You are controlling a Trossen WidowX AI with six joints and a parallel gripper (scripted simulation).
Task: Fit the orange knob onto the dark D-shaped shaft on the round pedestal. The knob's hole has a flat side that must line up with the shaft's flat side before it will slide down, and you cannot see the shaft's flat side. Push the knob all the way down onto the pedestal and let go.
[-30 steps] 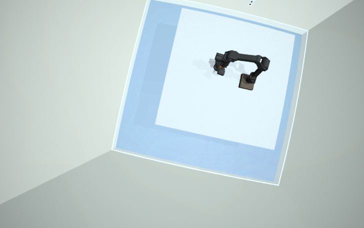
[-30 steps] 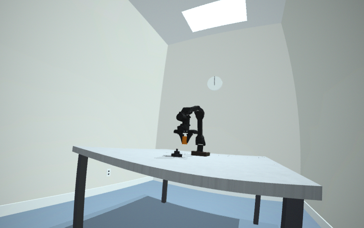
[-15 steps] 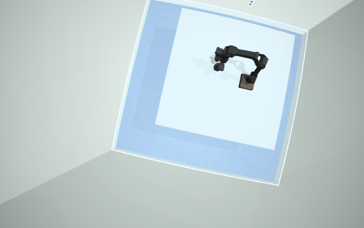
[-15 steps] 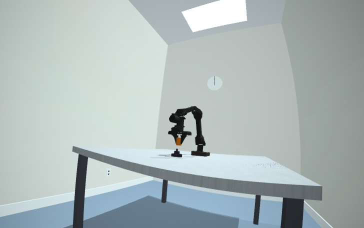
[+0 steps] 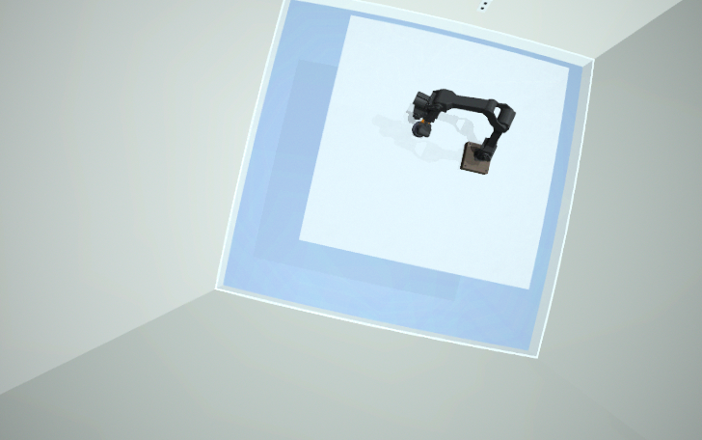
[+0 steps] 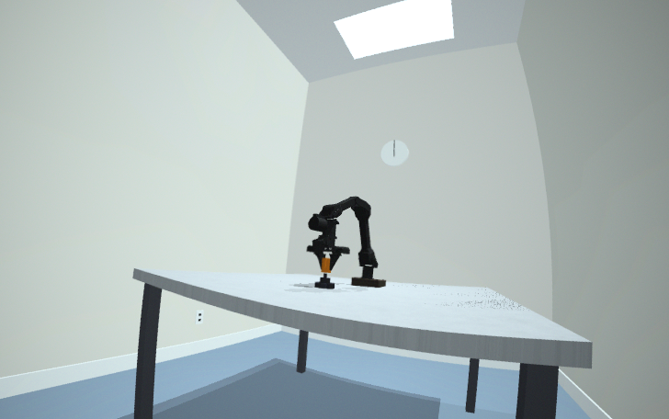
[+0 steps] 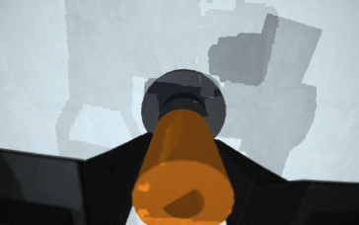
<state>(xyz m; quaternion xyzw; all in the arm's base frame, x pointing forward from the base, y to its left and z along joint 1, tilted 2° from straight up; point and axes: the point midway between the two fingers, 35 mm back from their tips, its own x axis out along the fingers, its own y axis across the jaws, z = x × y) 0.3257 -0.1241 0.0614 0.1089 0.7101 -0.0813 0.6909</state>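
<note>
Right now the orange knob is 2 cm above my gripper tip. From my gripper tip the other things lie so: round dark pedestal 4 cm below.
</note>
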